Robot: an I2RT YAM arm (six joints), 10 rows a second.
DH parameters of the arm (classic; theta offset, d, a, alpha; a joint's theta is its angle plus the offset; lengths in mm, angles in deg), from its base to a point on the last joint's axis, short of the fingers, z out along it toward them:
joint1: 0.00 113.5 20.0 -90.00
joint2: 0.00 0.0 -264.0 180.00
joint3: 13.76 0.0 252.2 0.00
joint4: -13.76 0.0 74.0 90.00
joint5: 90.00 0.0 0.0 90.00
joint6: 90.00 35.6 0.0 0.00
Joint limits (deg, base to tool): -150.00..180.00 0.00..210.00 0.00..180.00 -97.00..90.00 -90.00..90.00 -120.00..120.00
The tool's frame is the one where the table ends.
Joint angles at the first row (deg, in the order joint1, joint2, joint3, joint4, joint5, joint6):
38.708, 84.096, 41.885, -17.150, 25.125, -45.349
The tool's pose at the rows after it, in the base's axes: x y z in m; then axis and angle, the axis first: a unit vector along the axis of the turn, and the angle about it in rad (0 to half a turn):
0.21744 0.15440 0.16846 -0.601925 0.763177 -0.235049 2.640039
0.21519 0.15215 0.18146 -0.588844 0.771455 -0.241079 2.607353
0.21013 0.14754 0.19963 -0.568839 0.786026 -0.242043 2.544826
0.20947 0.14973 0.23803 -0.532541 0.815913 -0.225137 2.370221
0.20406 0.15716 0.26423 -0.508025 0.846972 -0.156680 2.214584
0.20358 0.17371 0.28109 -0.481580 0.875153 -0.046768 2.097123
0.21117 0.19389 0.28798 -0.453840 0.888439 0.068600 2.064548
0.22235 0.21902 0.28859 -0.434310 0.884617 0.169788 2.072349
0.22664 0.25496 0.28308 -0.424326 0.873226 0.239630 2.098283
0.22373 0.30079 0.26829 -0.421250 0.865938 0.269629 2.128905
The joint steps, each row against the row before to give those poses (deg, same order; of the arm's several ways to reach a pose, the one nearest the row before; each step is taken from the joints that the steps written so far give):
-0.022, -1.116, -0.073, -0.705, 0.484, 0.301
0.038, -2.629, 0.609, -1.487, 0.944, 1.137
-0.031, -4.268, 0.294, -1.266, 0.526, 1.864
0.392, -4.931, 3.049, 1.294, -0.653, 3.677
1.498, -3.037, 1.880, 2.525, -4.324, 5.981
1.973, 0.484, 2.180, 4.312, -6.246, 8.335
1.099, 3.646, 2.894, 3.798, -6.984, 8.274
1.189, 5.474, 3.304, 4.368, -6.449, 6.812
3.502, 6.588, 3.690, 4.259, -2.607, 5.599
5.152, 8.117, 4.461, 3.562, 1.663, 4.038

